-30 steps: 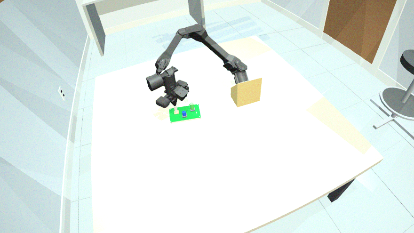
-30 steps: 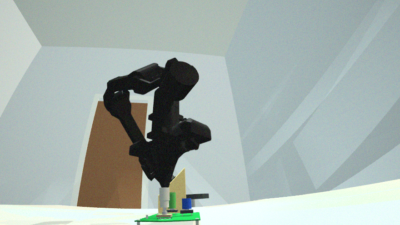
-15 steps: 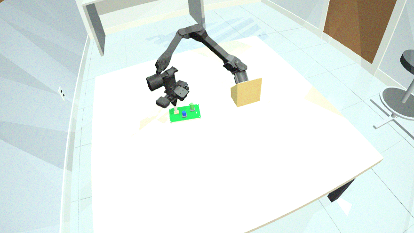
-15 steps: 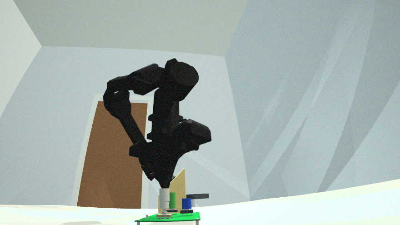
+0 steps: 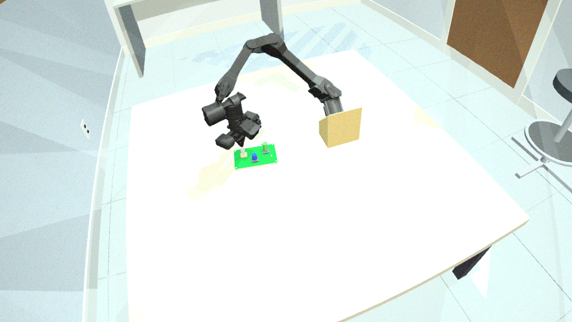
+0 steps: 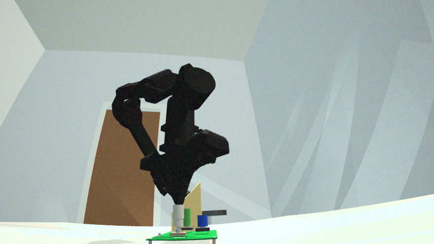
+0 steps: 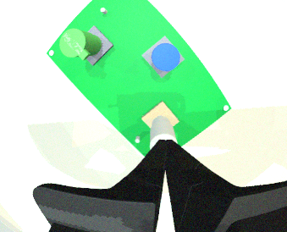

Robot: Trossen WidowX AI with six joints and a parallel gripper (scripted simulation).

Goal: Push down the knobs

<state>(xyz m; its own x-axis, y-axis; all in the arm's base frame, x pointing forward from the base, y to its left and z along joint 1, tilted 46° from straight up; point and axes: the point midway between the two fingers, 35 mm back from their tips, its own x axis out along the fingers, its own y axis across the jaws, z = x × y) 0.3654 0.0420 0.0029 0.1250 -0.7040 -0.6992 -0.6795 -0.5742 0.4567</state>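
Right now my gripper tip is 20 mm above the grey-white knob. Round my gripper tip: green knob 80 mm behind, 20 mm below.
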